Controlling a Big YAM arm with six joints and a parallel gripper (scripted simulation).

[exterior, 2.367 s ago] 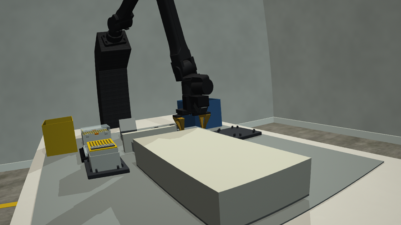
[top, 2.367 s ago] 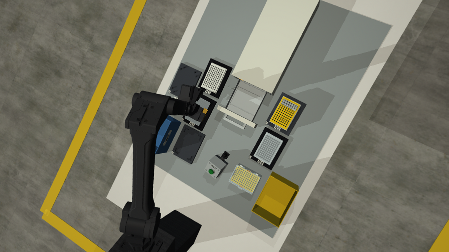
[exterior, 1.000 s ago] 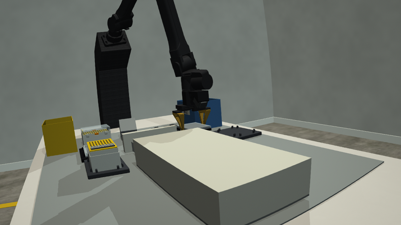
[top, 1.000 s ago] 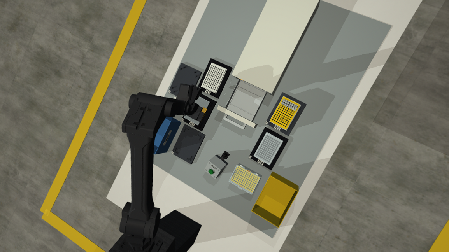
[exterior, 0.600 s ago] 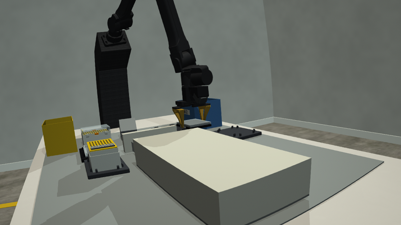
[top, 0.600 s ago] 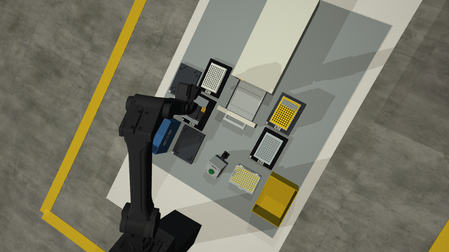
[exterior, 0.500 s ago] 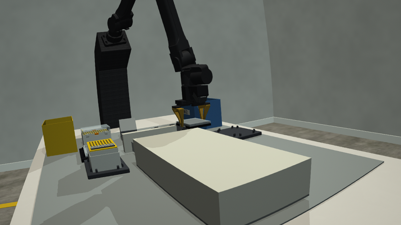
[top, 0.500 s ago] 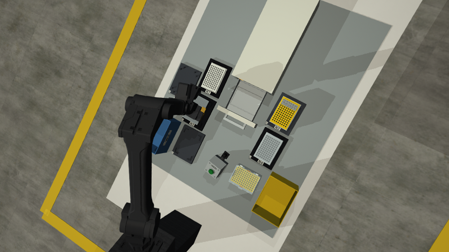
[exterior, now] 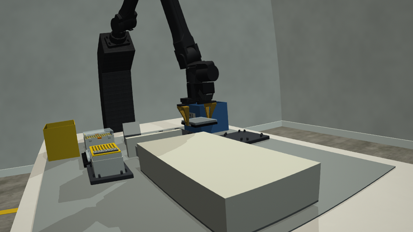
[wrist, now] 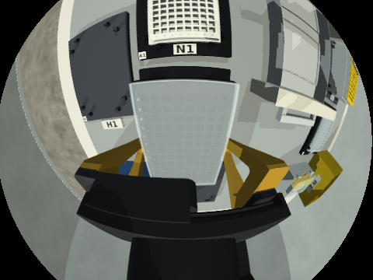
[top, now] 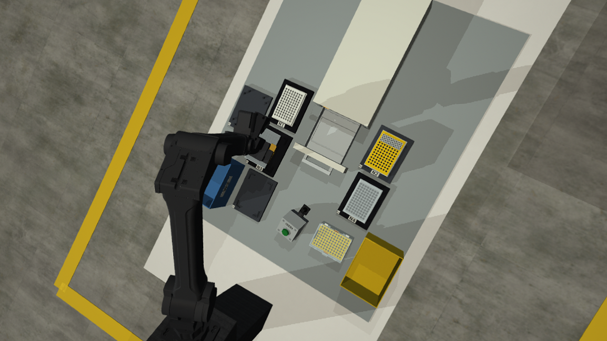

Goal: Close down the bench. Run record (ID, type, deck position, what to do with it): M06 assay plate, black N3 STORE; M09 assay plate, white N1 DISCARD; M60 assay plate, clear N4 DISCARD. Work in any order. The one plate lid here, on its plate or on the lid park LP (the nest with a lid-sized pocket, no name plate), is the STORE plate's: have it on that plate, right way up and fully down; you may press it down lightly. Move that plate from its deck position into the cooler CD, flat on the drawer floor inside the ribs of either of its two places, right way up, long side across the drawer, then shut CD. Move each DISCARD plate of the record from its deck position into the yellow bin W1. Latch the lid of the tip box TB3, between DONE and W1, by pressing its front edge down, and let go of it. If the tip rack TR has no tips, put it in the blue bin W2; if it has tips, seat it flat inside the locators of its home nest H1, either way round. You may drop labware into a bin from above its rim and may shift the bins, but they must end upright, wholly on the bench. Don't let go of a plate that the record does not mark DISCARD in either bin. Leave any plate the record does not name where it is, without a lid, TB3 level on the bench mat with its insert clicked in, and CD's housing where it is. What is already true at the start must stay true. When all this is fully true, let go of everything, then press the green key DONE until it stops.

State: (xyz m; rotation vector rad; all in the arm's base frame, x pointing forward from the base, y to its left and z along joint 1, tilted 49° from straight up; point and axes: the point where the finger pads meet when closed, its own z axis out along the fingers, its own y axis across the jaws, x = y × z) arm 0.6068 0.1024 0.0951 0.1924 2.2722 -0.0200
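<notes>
Now: the nest N3 10 mm behind my hand and 70 mm below it. Also, from my hand: clear plate lid (10 mm above); home nest H1 (120 mm ahead, 110 mm to the left, 70 mm below); black plate (right at my hand).
</notes>
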